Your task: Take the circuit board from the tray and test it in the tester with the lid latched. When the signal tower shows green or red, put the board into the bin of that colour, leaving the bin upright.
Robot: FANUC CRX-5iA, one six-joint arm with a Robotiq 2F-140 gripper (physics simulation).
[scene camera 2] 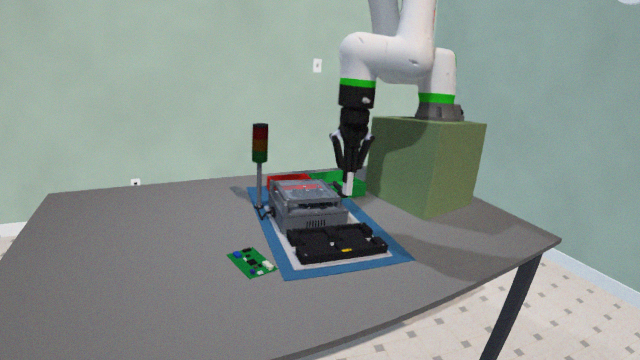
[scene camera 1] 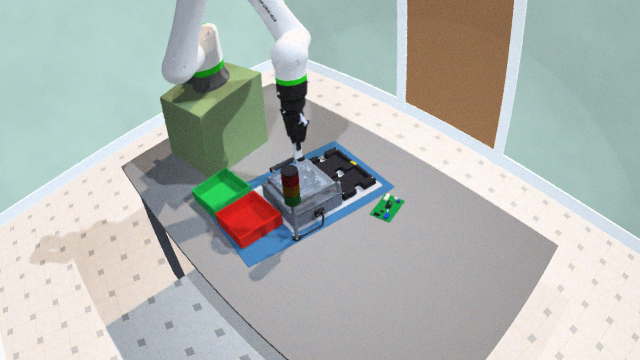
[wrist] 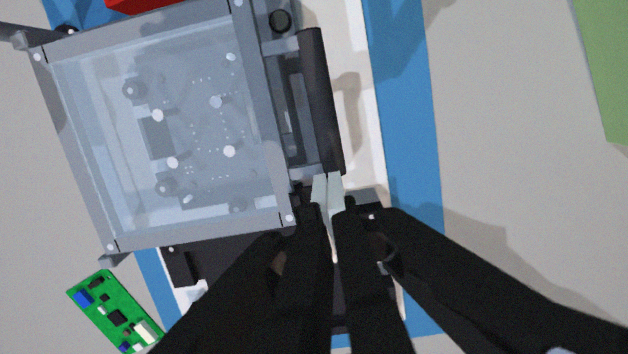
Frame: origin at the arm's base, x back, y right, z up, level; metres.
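Seen in the pictures: gripper, fingertip midpoint: (scene camera 2: 346, 193) (scene camera 1: 297, 156) (wrist: 331, 191); arm's base at its link origin: (scene camera 2: 435, 120) (scene camera 1: 211, 81).
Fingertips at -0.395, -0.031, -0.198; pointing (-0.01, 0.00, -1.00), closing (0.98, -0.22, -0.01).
Offsets run from my fingertips to a thing's middle, as dx, dy, dz. "pt": to the spot under its first point. Level surfaces: height alone.
The green circuit board @(-0.311, -0.066, -0.091) (scene camera 1: 387, 208) (scene camera 2: 251, 262) (wrist: 116, 315) lies flat on the table beside the blue mat, outside the black tray @(pt -0.135, -0.102, -0.078) (scene camera 1: 350, 175) (scene camera 2: 340, 244). The grey tester (scene camera 1: 305, 192) (scene camera 2: 310, 205) (wrist: 265, 115) has its clear lid down; no board can be made out inside. My gripper (scene camera 1: 298, 156) (scene camera 2: 348, 192) (wrist: 331, 191) is shut and empty, fingertips at the end of the tester's dark handle bar @(pt +0.020, +0.056, +0.002) (wrist: 322, 100). Whether the lid is latched cannot be told. The signal tower @(pt -0.186, +0.219, +0.131) (scene camera 1: 290, 185) (scene camera 2: 260, 142) shows dull, unlit segments. The green bin @(+0.146, +0.233, -0.071) (scene camera 1: 220, 192) and red bin @(-0.016, +0.255, -0.071) (scene camera 1: 248, 217) stand upright.
The blue mat @(dz -0.093) (scene camera 1: 257, 255) (scene camera 2: 300, 274) (wrist: 407, 125) lies under the tester and tray. The green arm pedestal (scene camera 1: 215, 120) (scene camera 2: 425, 165) stands behind. A black cable @(pt -0.200, +0.130, -0.090) (scene camera 1: 320, 227) runs between the tower's foot and the tester.
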